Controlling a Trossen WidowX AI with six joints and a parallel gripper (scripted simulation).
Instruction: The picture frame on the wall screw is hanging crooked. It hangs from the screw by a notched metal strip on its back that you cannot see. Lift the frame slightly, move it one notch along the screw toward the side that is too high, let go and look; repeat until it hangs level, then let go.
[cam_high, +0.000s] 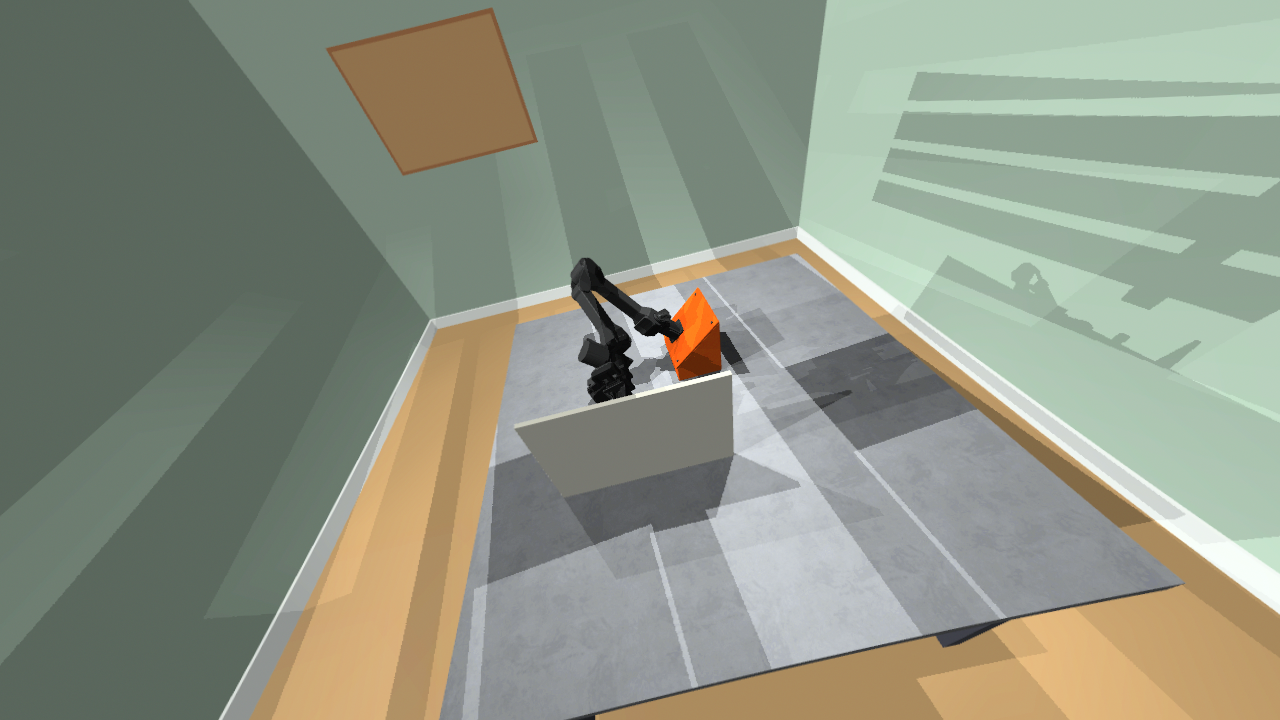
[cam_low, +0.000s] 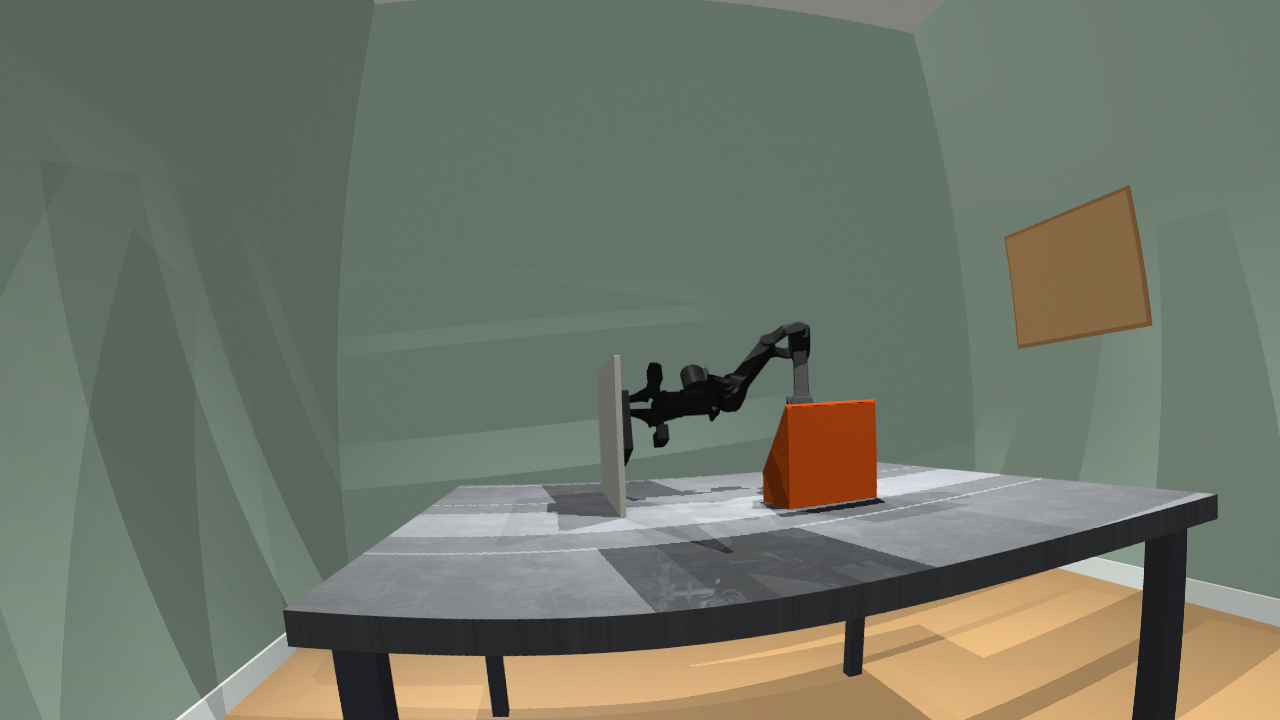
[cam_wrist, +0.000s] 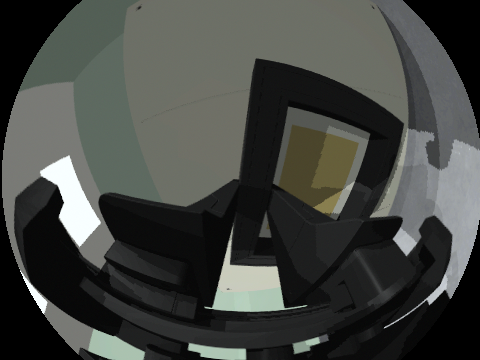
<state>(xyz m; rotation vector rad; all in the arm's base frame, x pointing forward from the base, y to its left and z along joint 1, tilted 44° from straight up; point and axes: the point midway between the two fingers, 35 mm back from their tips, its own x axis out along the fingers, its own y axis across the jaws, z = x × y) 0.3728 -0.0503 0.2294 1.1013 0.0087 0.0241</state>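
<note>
Right now my gripper tip is 10 mm short of the picture frame, 20 mm to the right of it and 50 mm above it. Also, from my gripper tip: wall panel: 20 mm ahead, 10 mm to the left, 60 mm below.
</note>
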